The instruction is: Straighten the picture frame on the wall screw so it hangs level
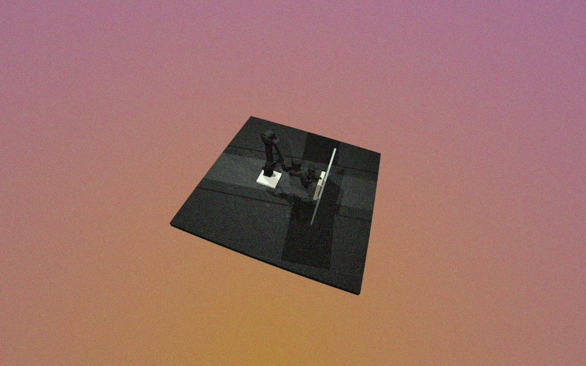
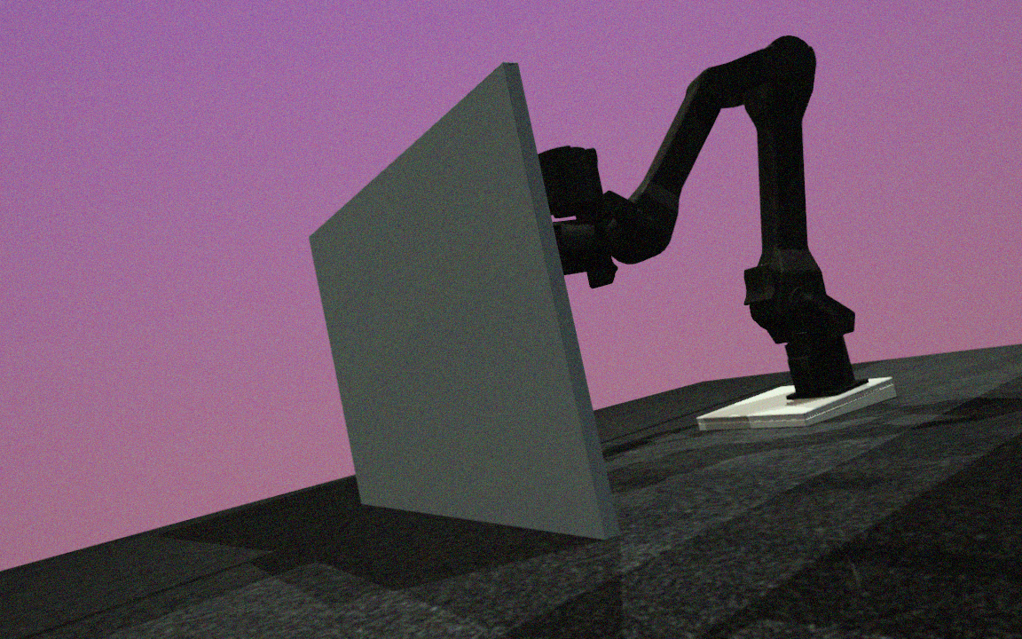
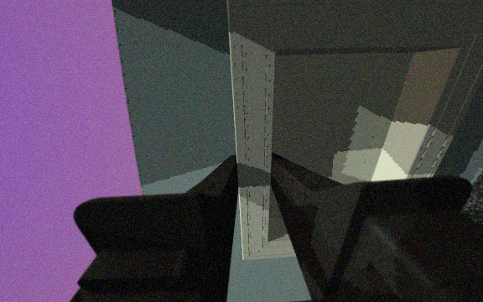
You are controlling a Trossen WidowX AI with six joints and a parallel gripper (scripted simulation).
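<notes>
Now: the picture frame 50 mm below my gripper tip and 10 mm to the right of it. From my gripper tip the other things lie so: wall panel 70 mm below, 20 mm ahead, 10 mm to the left.
</notes>
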